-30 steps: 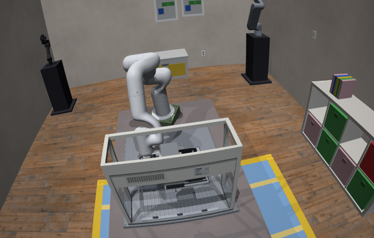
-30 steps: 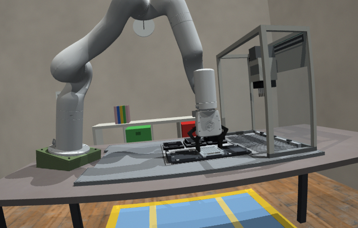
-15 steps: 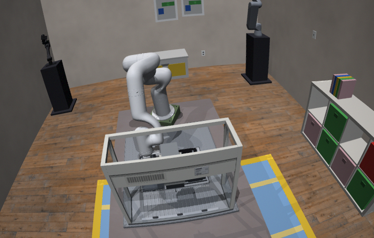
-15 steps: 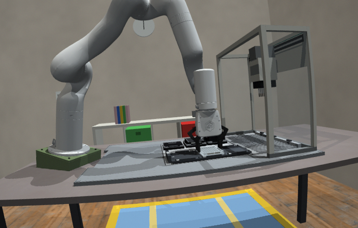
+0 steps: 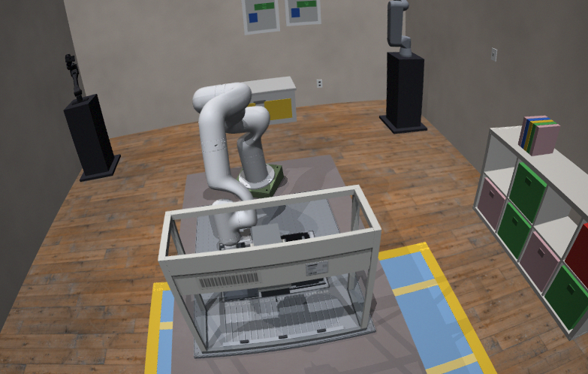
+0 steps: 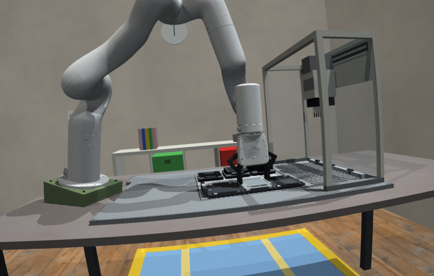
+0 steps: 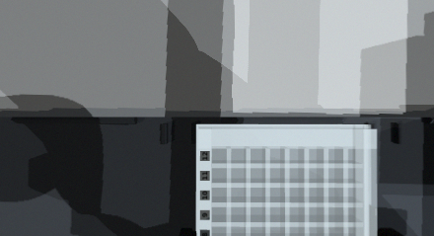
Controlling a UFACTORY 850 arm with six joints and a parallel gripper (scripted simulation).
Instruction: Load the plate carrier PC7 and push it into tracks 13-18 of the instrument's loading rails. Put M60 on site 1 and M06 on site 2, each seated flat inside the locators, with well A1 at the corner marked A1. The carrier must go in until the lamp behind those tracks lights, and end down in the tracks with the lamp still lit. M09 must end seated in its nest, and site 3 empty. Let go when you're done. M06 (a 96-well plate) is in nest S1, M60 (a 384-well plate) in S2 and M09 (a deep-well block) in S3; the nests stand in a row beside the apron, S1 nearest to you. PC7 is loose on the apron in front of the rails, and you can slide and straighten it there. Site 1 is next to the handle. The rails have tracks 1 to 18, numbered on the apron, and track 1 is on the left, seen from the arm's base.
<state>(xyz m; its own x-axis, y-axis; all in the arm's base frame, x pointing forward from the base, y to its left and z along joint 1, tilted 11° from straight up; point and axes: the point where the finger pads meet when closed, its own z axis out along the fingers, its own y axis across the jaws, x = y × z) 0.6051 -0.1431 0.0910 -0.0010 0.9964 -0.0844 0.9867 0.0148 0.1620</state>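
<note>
Now: hand 10 mm above the 96-well plate M06. Also, from my hand: nest S2 (10 mm behind, 260 mm to the left, 20 mm below); nest S1 (120 mm behind, 260 mm to the left, 20 mm below); carrier PC7 (10 mm behind, 10 mm below).
</note>
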